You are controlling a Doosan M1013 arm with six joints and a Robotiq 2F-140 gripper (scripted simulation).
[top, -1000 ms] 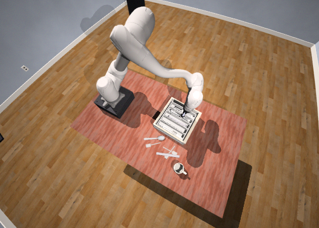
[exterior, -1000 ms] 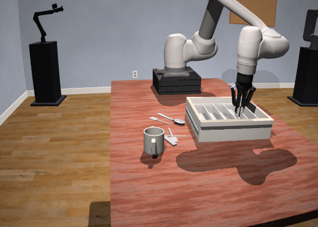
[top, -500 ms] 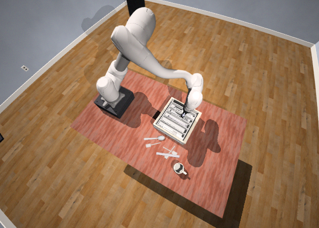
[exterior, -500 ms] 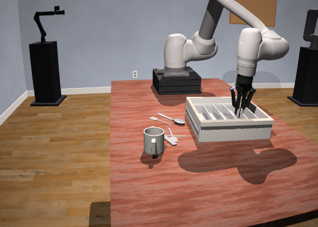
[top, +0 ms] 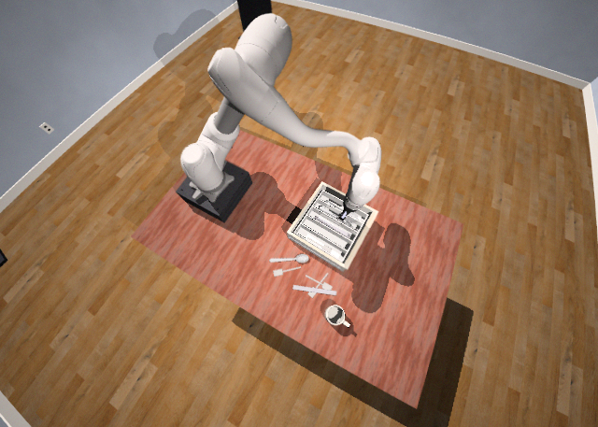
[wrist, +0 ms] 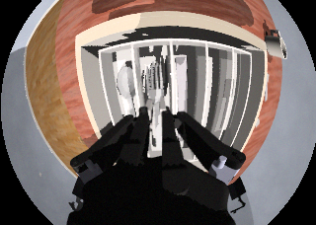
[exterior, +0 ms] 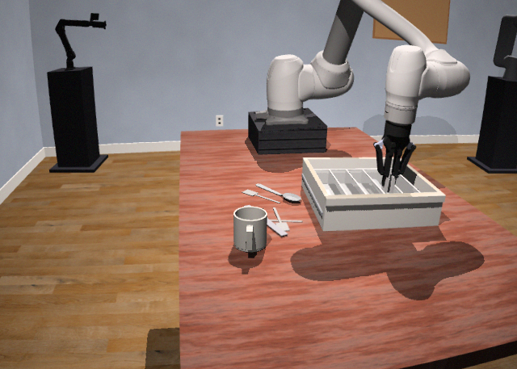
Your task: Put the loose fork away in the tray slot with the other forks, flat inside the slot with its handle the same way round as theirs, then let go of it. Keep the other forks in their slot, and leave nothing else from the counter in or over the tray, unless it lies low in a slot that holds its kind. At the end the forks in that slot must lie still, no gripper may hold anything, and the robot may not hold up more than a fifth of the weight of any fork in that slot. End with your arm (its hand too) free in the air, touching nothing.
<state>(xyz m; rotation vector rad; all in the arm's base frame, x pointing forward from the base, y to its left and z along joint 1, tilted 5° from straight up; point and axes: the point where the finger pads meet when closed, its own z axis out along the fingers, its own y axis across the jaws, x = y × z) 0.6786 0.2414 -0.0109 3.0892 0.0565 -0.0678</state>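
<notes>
My gripper is now 6 cm to the left of the cutlery tray, 2 cm past it and 2 cm above it. From my hand the other things lie so: mug 42 cm to the right, 22 cm ahead, 3 cm below.
</notes>
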